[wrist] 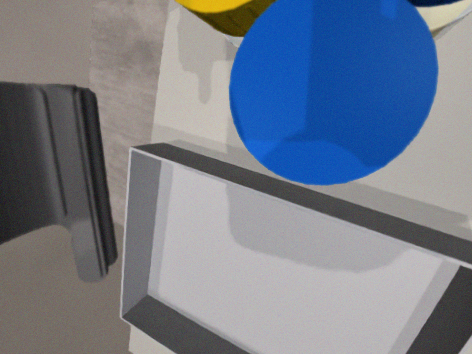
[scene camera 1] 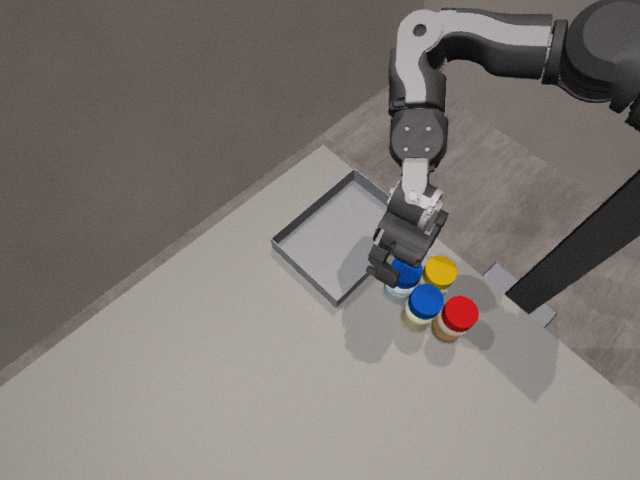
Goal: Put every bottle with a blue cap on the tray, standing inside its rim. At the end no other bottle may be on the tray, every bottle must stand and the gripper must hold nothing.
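Note:
A clear bottle with a blue cap [scene camera 1: 407, 273] [wrist: 332, 90] stands right under my gripper [scene camera 1: 405, 276], which is open. In the scene view one finger overlaps its cap's left edge; the other finger is hidden. Whether the fingertips are beside the cap or above it is unclear. A cream bottle with a blue cap [scene camera 1: 425, 302] [wrist: 445, 19] stands close by. A yellow-capped bottle [scene camera 1: 439, 272] [wrist: 225, 12] and a red-capped bottle [scene camera 1: 459, 314] stand beside these. The grey tray [scene camera 1: 313, 207] [wrist: 295, 197] holds no bottle in its visible part; the arm covers one corner.
The four bottles stand in a tight cluster near the table edge, just off the tray's near side. The pale table [scene camera 1: 232, 361] extends left and down in the scene view. A dark post [scene camera 1: 584, 248] stands beyond the table edge at right.

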